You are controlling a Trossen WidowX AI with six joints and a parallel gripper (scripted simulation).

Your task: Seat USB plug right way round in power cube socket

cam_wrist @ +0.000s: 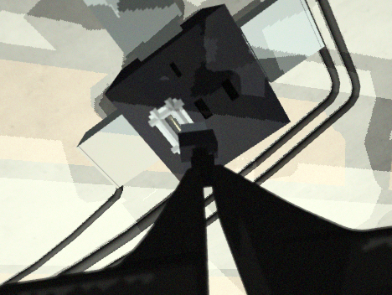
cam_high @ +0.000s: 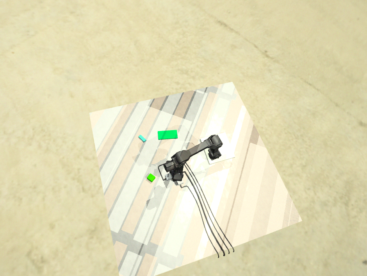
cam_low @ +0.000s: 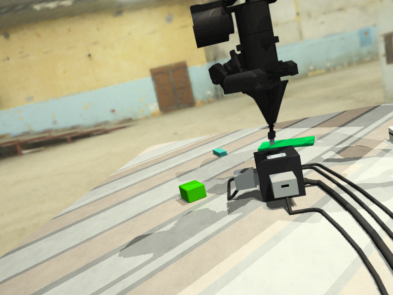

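My gripper tip is now 20 mm above the USB plug. Also, from my gripper tip: green block: 180 mm ahead, 120 mm below, 70 mm to the right; flat green slab: 350 mm to the right, 130 mm below, 80 mm behind.
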